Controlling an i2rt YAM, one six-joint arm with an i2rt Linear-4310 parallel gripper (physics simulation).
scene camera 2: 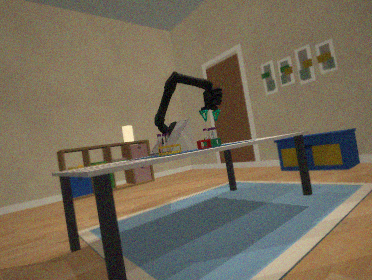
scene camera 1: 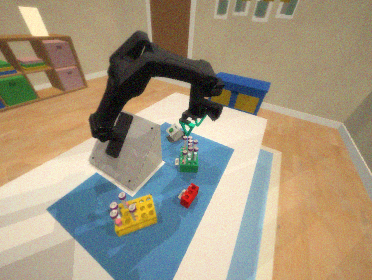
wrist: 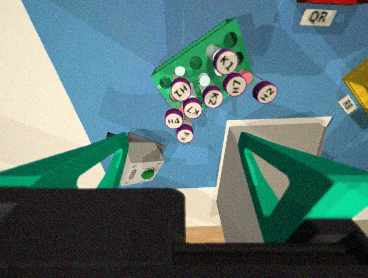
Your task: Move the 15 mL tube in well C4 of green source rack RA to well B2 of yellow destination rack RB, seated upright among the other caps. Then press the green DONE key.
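Seen in the pictures: gripper, fingertip midpoint: point(scene camera 2: 211, 121) point(scene camera 1: 192, 130) point(wrist: 183, 138); arm's base, link origin: point(scene camera 1: 120, 134).
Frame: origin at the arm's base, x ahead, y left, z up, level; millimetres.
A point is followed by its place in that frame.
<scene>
The green rack RA point(scene camera 1: 189, 166) @[x 319, y 82, z -100 mm] point(scene camera 2: 215, 143) @[x 349, y 99, z -128 mm] point(wrist: 211, 42) @[x 332, y 130, z -96 mm] holds several tubes with purple-rimmed white caps, among them K1 point(wrist: 226, 62) @[x 322, y 129, z -20 mm], H2 point(wrist: 265, 92) @[x 291, y 85, z -21 mm], K2 point(wrist: 213, 96) @[x 290, y 139, z -20 mm] and K4 point(wrist: 184, 133) @[x 246, y 172, z -20 mm]. I cannot tell which stands in well C4. My gripper point(scene camera 1: 192, 130) @[x 275, y 173, z 29 mm] point(scene camera 2: 210, 120) @[x 275, y 173, z 29 mm] point(wrist: 183, 138) @[x 275, y 173, z 29 mm] is open and empty, high above the table near the rack's tubes. The yellow rack RB point(scene camera 1: 136, 225) @[x 273, y -217, z -132 mm] point(wrist: 361, 82) @[x 261, y -118, z -112 mm] has several capped tubes at its left end in scene view 1; well letters are unreadable. The green DONE key point(wrist: 147, 174) @[x 116, y 251, z -74 mm] point(scene camera 1: 171, 130) @[x 114, y 248, z -79 mm] is on a small grey box point(wrist: 142, 159) @[x 153, y 254, z -80 mm].
A small red rack point(scene camera 1: 189, 196) @[x 387, y -52, z -96 mm] point(scene camera 2: 202, 144) @[x 389, y -71, z -119 mm] point(wrist: 335, 1) @[x 365, y -38, z -133 mm] with a QR label point(wrist: 318, 17) @[x 349, y -31, z -144 mm] lies between the two racks. A large grey sloped block point(scene camera 1: 130, 150) @[x 85, y -29, z -29 mm] point(wrist: 295, 137) @[x 167, y -40, z -99 mm] stands beside the blue mat point(scene camera 1: 165, 185) @[x 264, y -33, z -145 mm], close to the arm's base.
</scene>
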